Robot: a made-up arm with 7 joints. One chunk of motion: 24 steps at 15 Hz.
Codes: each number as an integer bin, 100 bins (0 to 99) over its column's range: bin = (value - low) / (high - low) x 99, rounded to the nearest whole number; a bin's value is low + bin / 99 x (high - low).
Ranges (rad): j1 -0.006..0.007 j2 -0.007..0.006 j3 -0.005..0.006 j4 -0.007..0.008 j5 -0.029..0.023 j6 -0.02..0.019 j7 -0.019..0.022
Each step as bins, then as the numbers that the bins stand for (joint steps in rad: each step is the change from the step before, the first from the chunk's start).
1 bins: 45 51 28 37 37 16 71
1 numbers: -0.00009 -0.00030 -0.00189 -0.00139 -0.00957 -0.01370 0.01040
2 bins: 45 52 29 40 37 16 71
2 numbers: -0.00009 -0.00017 -0.00178 -0.00094 -0.00957 -0.01370 0.01040
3 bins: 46 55 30 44 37 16 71
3 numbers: 0.00004 0.00022 -0.00167 -0.00033 -0.00957 -0.01370 0.01040
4 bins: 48 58 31 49 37 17 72
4 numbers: 0.00030 0.00062 -0.00156 0.00042 -0.00957 -0.01330 0.01082
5 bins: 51 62 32 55 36 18 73
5 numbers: 0.00070 0.00114 -0.00144 0.00133 -0.01009 -0.01291 0.01123
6 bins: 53 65 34 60 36 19 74
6 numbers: 0.00096 0.00154 -0.00122 0.00209 -0.01009 -0.01252 0.01165
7 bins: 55 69 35 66 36 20 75
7 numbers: 0.00122 0.00206 -0.00111 0.00300 -0.01009 -0.01212 0.01206
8 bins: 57 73 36 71 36 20 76
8 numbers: 0.00148 0.00259 -0.00100 0.00376 -0.01009 -0.01212 0.01247
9 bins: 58 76 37 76 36 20 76
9 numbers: 0.00162 0.00298 -0.00089 0.00452 -0.01009 -0.01212 0.01247
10 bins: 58 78 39 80 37 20 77
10 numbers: 0.00162 0.00324 -0.00067 0.00512 -0.00957 -0.01212 0.01289
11 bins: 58 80 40 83 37 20 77
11 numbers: 0.00162 0.00351 -0.00056 0.00558 -0.00957 -0.01212 0.01289
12 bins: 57 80 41 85 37 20 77
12 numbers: 0.00148 0.00351 -0.00044 0.00588 -0.00957 -0.01212 0.01289
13 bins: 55 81 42 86 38 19 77
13 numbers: 0.00122 0.00364 -0.00033 0.00603 -0.00904 -0.01252 0.01289
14 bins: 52 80 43 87 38 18 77
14 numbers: 0.00083 0.00351 -0.00022 0.00618 -0.00904 -0.01291 0.01289
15 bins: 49 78 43 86 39 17 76
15 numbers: 0.00043 0.00324 -0.00022 0.00603 -0.00852 -0.01330 0.01247
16 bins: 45 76 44 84 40 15 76
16 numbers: -0.00009 0.00298 -0.00011 0.00573 -0.00799 -0.01409 0.01247
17 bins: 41 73 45 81 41 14 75
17 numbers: -0.00062 0.00259 0.00000 0.00527 -0.00746 -0.01448 0.01206
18 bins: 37 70 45 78 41 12 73
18 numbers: -0.00114 0.00219 0.00000 0.00482 -0.00746 -0.01527 0.01123
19 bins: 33 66 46 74 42 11 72
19 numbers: -0.00167 0.00167 0.00011 0.00421 -0.00694 -0.01567 0.01082
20 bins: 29 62 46 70 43 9 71
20 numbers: -0.00219 0.00114 0.00011 0.00361 -0.00641 -0.01645 0.01040
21 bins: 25 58 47 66 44 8 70
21 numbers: -0.00272 0.00062 0.00022 0.00300 -0.00589 -0.01685 0.00999
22 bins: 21 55 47 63 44 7 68
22 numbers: -0.00324 0.00022 0.00022 0.00255 -0.00589 -0.01724 0.00916
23 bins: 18 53 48 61 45 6 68
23 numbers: -0.00364 -0.00004 0.00033 0.00224 -0.00536 -0.01764 0.00916
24 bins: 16 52 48 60 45 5 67
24 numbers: -0.00390 -0.00017 0.00033 0.00209 -0.00536 -0.01803 0.00875
